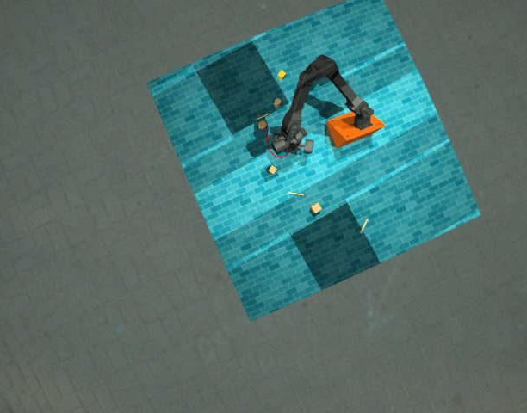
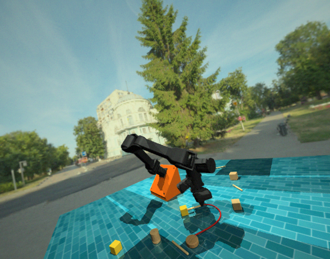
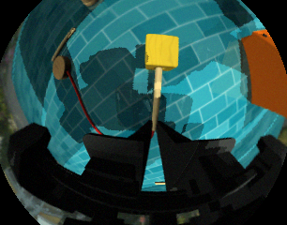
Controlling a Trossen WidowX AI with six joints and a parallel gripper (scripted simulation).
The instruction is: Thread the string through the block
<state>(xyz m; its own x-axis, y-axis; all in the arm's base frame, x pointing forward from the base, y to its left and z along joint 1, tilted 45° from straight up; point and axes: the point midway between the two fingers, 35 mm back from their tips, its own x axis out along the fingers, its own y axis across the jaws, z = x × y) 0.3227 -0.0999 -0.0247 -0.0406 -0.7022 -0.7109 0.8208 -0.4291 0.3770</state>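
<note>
Right now my gripper tip is 50 mm past the yellow cube and 70 mm to the left of it. Round my gripper tip: wooden cylinder 30 mm behind, 230 mm to the right; stick 40 mm ahead, 200 mm to the right, 10 mm below; round wooden button 80 mm ahead, 160 mm to the right, 10 mm below.
</note>
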